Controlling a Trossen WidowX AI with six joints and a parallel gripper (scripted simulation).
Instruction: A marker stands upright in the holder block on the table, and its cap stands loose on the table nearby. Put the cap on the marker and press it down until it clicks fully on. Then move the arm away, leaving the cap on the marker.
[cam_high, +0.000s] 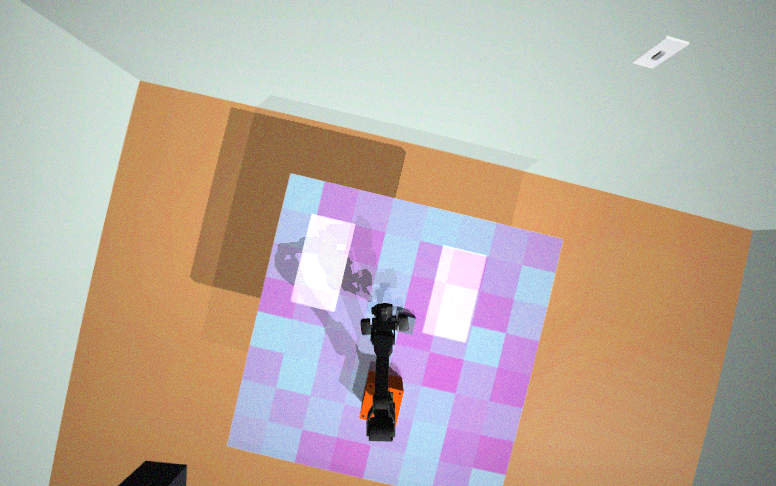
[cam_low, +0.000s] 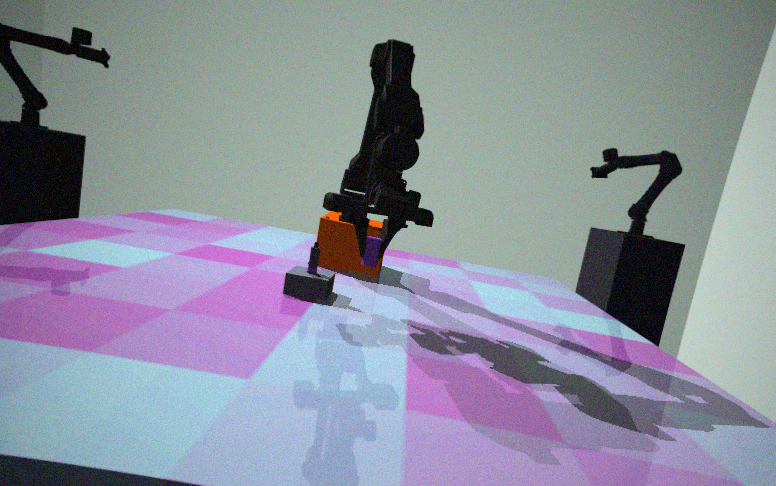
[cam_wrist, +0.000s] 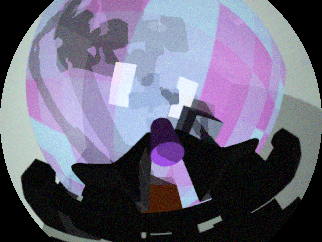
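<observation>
Now: gripper tip 100 mm to the left of the grey holder block, 70 mm above it and 30 mm past it. Also, from my gripper tip: purple cap: 10 mm above.
</observation>
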